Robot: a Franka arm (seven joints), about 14 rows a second.
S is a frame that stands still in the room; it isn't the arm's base.
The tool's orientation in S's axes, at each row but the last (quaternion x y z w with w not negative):
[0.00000, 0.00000, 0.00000, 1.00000]
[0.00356, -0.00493, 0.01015, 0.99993]
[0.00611, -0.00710, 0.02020, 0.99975]
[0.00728, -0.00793, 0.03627, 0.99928]
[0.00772, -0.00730, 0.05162, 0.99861]
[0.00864, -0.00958, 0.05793, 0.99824]
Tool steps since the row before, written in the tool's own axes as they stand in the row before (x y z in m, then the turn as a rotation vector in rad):
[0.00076, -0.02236, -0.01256, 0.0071, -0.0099, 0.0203]
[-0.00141, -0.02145, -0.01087, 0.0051, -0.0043, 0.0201]
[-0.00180, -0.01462, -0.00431, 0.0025, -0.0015, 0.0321]
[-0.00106, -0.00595, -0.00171, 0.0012, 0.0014, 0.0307]
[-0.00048, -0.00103, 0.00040, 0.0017, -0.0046, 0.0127]
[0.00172, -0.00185, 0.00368, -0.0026, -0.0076, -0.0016]
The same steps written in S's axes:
[0.00076, -0.02236, -0.01256, 0.0071, -0.0099, 0.0203]
[-0.00087, -0.02140, -0.01103, 0.0050, -0.0043, 0.0201]
[-0.00115, -0.01463, -0.00451, 0.0021, -0.0018, 0.0321]
[-0.00060, -0.00598, -0.00181, 0.0006, 0.0010, 0.0307]
[-0.00038, -0.00108, 0.00038, 0.0020, -0.0046, 0.0127]
[0.00186, -0.00171, 0.00368, -0.0017, -0.0078, -0.0018]

